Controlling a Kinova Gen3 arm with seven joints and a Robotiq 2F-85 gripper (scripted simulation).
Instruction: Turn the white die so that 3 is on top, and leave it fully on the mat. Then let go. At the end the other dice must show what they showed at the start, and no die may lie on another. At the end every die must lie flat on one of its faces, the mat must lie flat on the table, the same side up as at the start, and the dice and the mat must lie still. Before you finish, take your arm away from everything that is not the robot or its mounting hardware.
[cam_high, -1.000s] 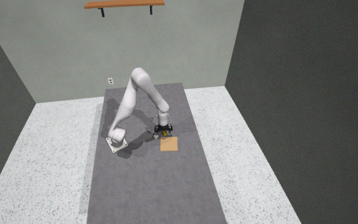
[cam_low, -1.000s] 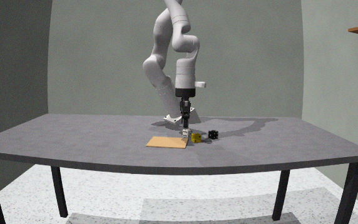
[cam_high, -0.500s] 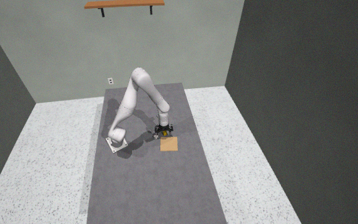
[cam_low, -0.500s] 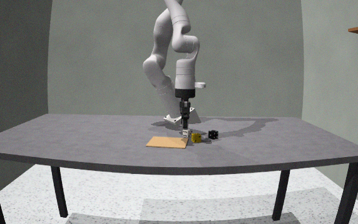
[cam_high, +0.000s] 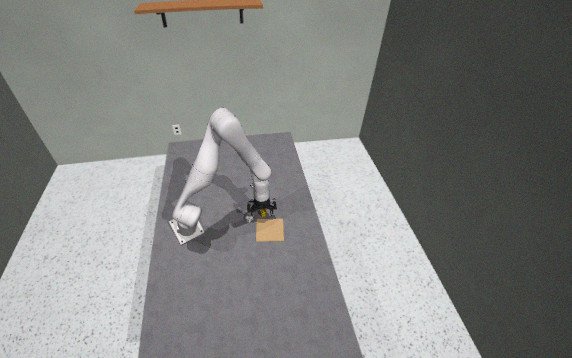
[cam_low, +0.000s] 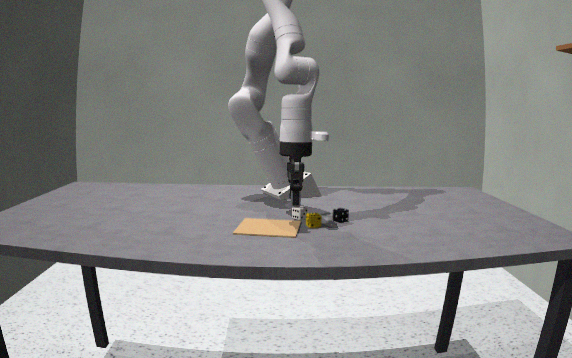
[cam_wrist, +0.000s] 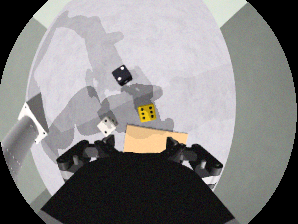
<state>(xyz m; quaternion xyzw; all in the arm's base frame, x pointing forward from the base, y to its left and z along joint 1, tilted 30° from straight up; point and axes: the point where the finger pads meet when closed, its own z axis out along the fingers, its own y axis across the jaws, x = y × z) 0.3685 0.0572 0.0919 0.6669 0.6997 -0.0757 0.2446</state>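
Now: the yellow die 10 mm ahead of my hand, 50 mm to the left of it and 50 mm below it. From my hand the other things lie so: white die: 70 mm behind, 20 mm to the left, 50 mm below; then tan mat: 30 mm ahead, 60 mm to the right, 60 mm below; then black die: 40 mm behind, 120 mm to the left, 50 mm below.
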